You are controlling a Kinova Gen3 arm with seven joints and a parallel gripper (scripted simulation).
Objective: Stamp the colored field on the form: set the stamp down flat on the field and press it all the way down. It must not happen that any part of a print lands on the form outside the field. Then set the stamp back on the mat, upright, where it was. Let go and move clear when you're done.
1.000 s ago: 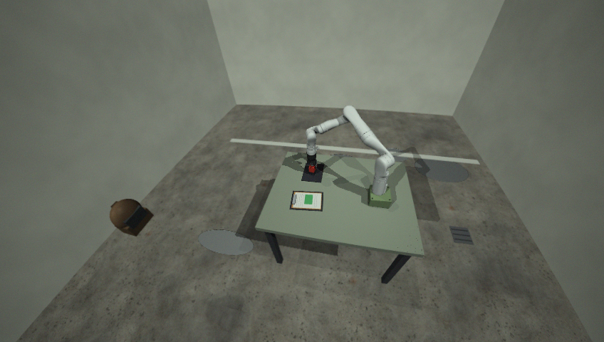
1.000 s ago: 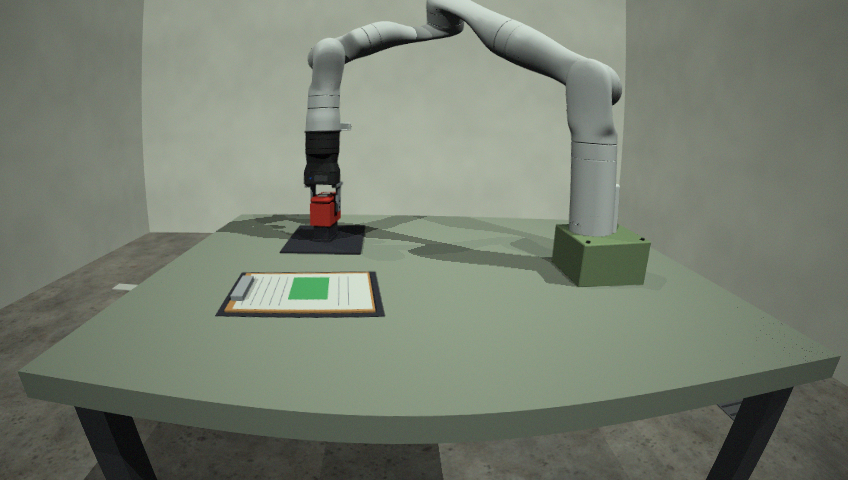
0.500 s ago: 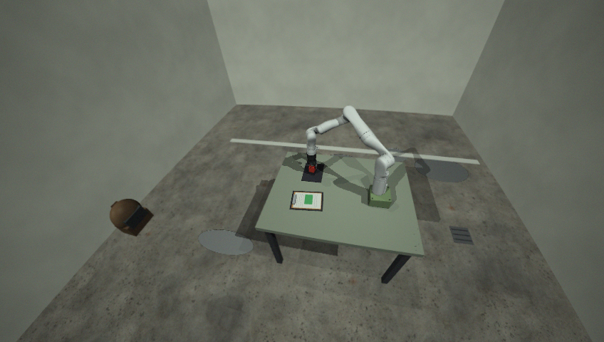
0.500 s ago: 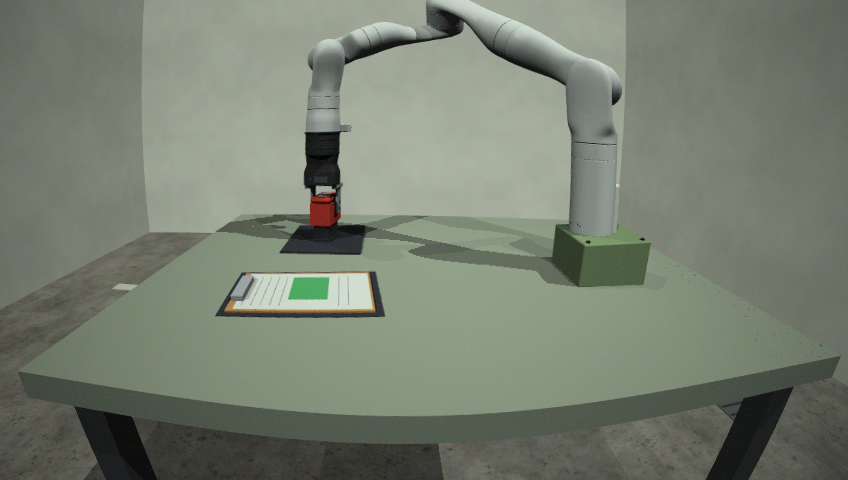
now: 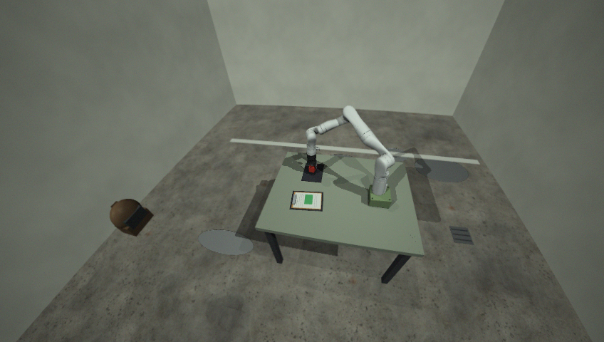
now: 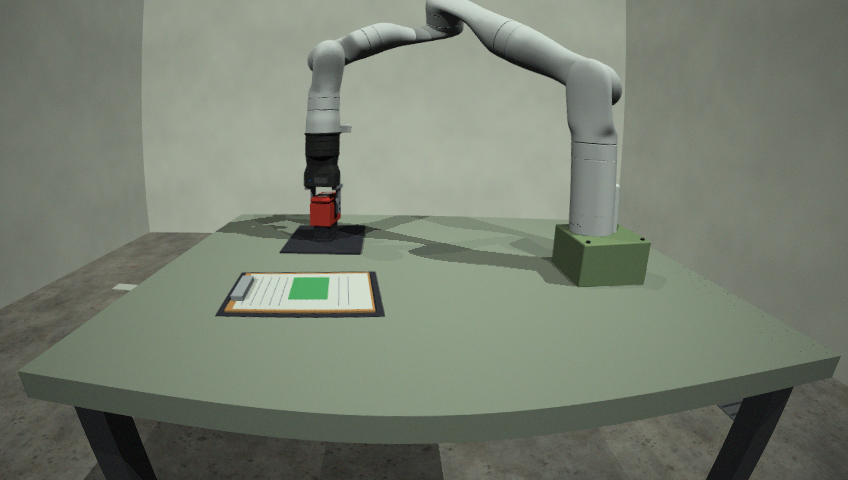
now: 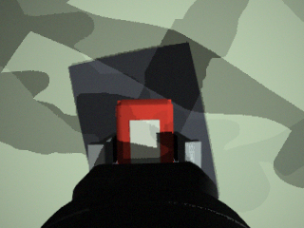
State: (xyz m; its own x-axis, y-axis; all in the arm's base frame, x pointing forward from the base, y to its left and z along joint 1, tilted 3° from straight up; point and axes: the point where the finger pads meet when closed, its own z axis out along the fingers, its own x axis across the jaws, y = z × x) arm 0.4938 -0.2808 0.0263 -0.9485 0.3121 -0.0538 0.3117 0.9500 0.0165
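My hand is 30 mm above the red stamp. From my hand the other things lie so: clipboard (50 mm ahead, 310 mm to the left, 70 mm below); dark mat (80 mm below).
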